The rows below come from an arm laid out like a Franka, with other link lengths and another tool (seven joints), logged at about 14 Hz.
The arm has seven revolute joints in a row. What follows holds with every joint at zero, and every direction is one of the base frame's.
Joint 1 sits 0.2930 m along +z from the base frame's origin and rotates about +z.
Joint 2 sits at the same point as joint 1 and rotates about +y.
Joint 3 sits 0.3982 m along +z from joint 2 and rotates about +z.
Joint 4 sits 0.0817 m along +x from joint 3 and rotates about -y.
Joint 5 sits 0.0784 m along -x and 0.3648 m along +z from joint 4 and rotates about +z.
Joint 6 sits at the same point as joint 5 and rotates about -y.
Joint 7 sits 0.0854 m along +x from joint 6 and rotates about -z.
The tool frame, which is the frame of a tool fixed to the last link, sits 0.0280 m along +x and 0.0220 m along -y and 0.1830 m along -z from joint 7; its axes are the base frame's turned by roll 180.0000, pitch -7.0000 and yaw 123.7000 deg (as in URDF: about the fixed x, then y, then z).
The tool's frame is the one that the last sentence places.
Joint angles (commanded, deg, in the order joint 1, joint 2, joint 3, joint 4, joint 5, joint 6, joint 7), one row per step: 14.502 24.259 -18.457 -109.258 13.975 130.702 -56.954; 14.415 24.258 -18.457 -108.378 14.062 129.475 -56.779; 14.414 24.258 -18.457 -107.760 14.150 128.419 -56.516; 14.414 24.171 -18.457 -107.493 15.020 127.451 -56.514; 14.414 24.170 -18.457 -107.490 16.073 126.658 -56.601; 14.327 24.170 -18.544 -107.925 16.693 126.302 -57.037; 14.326 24.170 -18.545 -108.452 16.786 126.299 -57.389; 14.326 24.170 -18.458 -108.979 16.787 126.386 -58.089; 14.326 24.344 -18.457 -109.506 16.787 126.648 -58.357; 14.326 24.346 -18.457 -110.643 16.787 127.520 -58.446; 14.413 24.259 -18.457 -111.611 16.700 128.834 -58.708; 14.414 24.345 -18.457 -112.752 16.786 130.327 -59.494
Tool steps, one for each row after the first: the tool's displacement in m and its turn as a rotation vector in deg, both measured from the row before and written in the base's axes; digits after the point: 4 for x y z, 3 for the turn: 0.0019 0.0005 0.0043 0.275 0.326 -0.141; 0.0007 0.0012 0.0026 0.248 0.426 -0.182; -0.0010 0.0020 0.0013 0.866 0.494 -0.469; -0.0021 0.0020 -0.0012 0.971 0.636 -0.531; -0.0037 -0.0009 -0.0036 0.554 0.649 -0.160; -0.0034 0.0000 -0.0039 0.115 0.476 0.218; -0.0032 0.0009 -0.0038 0.086 0.371 0.697; -0.0028 -0.0005 -0.0053 -0.062 0.408 0.175; -0.0048 -0.0015 -0.0068 -0.153 0.276 -0.133; -0.0023 -0.0008 -0.0038 -0.298 -0.411 0.176; -0.0032 -0.0016 -0.0065 -0.224 -0.315 0.459
